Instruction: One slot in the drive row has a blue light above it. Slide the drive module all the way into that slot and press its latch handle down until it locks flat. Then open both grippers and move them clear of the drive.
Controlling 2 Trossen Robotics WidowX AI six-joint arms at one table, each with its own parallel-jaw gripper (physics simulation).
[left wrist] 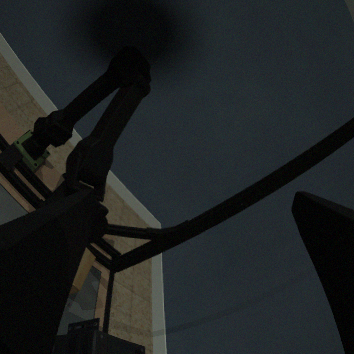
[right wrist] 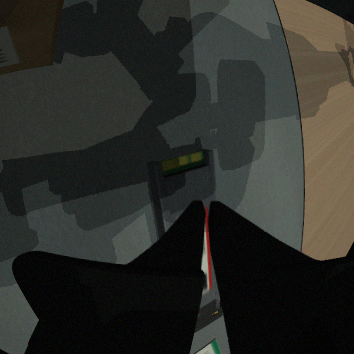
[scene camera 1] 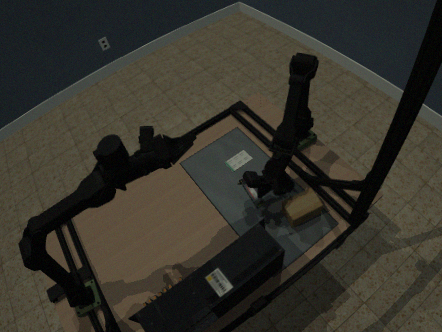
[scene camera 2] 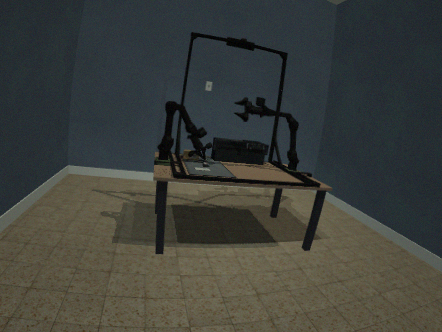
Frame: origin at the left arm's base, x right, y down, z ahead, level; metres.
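Seen in the pictures: left gripper, between the fingertips: (left wrist: 198, 201) (scene camera 1: 194, 139) (scene camera 2: 234, 107); right gripper, between the fingertips: (right wrist: 204, 209) (scene camera 1: 258, 197) (scene camera 2: 205, 159); left arm's base, origin of its link: (scene camera 1: 85, 297) (scene camera 2: 292, 169); right arm's base, origin of its link: (left wrist: 32, 147) (scene camera 1: 300, 133) (scene camera 2: 162, 159).
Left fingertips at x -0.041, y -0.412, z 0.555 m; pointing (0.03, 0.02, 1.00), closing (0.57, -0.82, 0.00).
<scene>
Pixels of each thing's middle, then the offset from my left fingertips to it. "*": a spot on its surface instead. Level surfaces: height alone.
- drive module, middle of its body: (right wrist: 200, 259) (scene camera 1: 250, 192) (scene camera 2: 206, 164) dz +0.148, dx -0.027, dy +0.432 m
- grey mat, height of its surface: dy +0.437 m
- black drive chassis, middle of its body: (scene camera 1: 214, 291) (scene camera 2: 239, 151) dz -0.140, dx +0.249, dy +0.351 m
- cardboard box, middle of its body: (left wrist: 69, 264) (scene camera 1: 301, 207) (scene camera 2: 191, 154) dz +0.258, dx +0.140, dy +0.407 m
- white label, a spot on its surface: (scene camera 1: 239, 160) * dz +0.190, dx -0.178, dy +0.436 m
The drive module (scene camera 1: 252, 192) (right wrist: 182, 175) (scene camera 2: 205, 163) lies flat on the grey mat (scene camera 1: 210, 174) (right wrist: 267, 182), with its green connector end away from my wrist camera. My right gripper (scene camera 1: 248, 183) (right wrist: 204, 209) (scene camera 2: 202, 156) is shut, its fingertips together directly over the module's label; only a red stripe shows through the gap. My left gripper (scene camera 1: 191, 141) (scene camera 2: 243, 109) (left wrist: 198, 201) is open and empty, held high above the table's far side. The black drive chassis (scene camera 1: 239, 260) (scene camera 2: 239, 149) stands at the table's edge; its slots and the blue light are hidden.
A cardboard box (scene camera 1: 303, 205) (right wrist: 21, 35) lies on the mat just beside my right gripper. A white label (scene camera 1: 239, 160) is on the mat. A row of orange lights (scene camera 1: 160, 293) shows by the chassis. A black frame (scene camera 1: 252, 116) borders the table.
</scene>
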